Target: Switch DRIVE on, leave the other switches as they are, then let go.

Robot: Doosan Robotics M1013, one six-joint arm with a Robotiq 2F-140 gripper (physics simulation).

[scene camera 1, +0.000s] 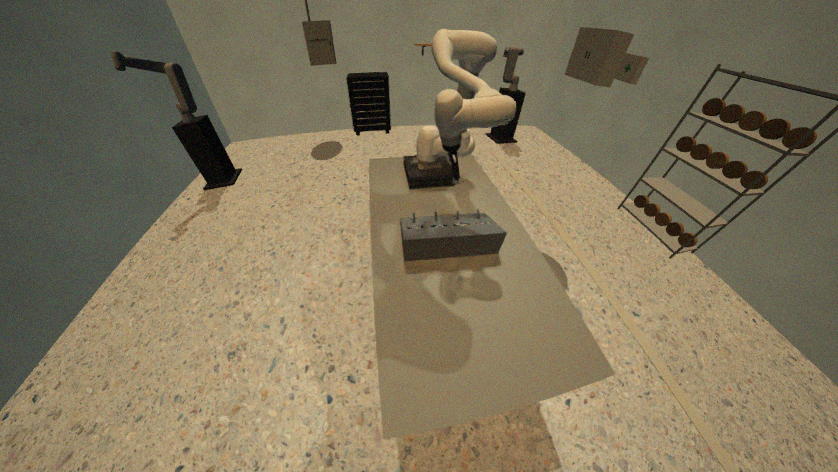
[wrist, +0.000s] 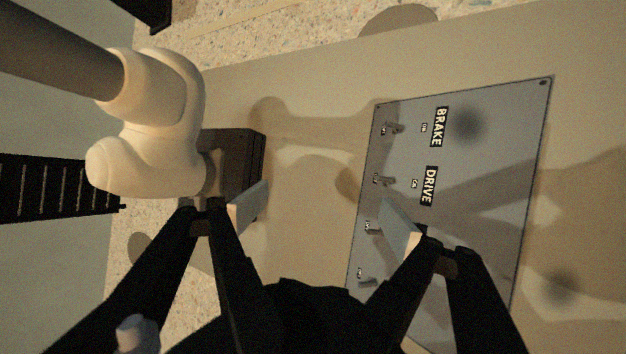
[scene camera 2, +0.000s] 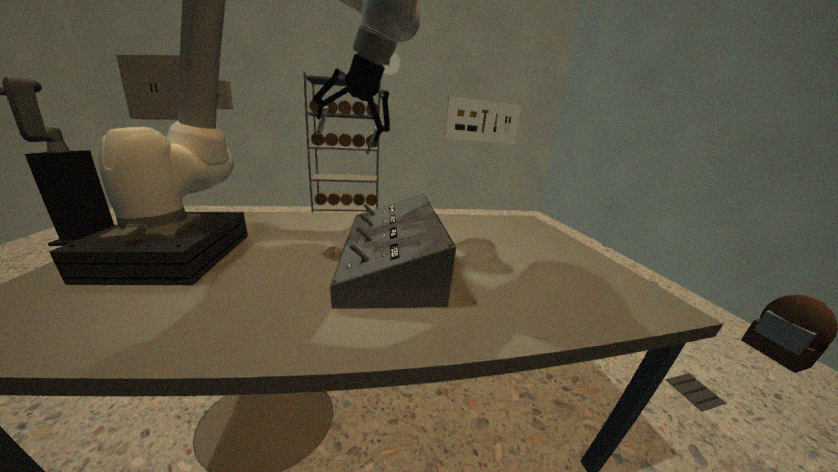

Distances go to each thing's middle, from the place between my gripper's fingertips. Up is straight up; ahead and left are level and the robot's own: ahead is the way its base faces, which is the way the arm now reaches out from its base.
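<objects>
My gripper: 26 cm above the grey sloped switch box [scene camera 2: 409, 261], 4 cm to the left of it, 13 cm short of it.
</objects>
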